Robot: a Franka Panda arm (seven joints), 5 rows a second.
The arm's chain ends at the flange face. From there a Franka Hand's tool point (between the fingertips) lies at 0.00 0.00 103.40 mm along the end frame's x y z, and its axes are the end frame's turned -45 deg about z.
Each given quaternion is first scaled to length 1.
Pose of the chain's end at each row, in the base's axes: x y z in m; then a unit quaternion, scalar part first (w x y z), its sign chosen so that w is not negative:
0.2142 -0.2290 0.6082 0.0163 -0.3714 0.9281 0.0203
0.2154 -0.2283 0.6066 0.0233 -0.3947 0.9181 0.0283
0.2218 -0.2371 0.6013 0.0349 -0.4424 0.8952 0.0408
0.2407 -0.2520 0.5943 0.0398 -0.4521 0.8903 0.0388
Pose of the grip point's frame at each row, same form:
0.2158 -0.2239 0.5049 0.0228 -0.6983 0.7153 0.0125
0.2175 -0.2210 0.5035 0.0324 -0.7160 0.6972 0.0172
0.2245 -0.2264 0.4985 0.0479 -0.7513 0.6578 0.0243
0.2444 -0.2411 0.4915 0.0516 -0.7583 0.6495 0.0206

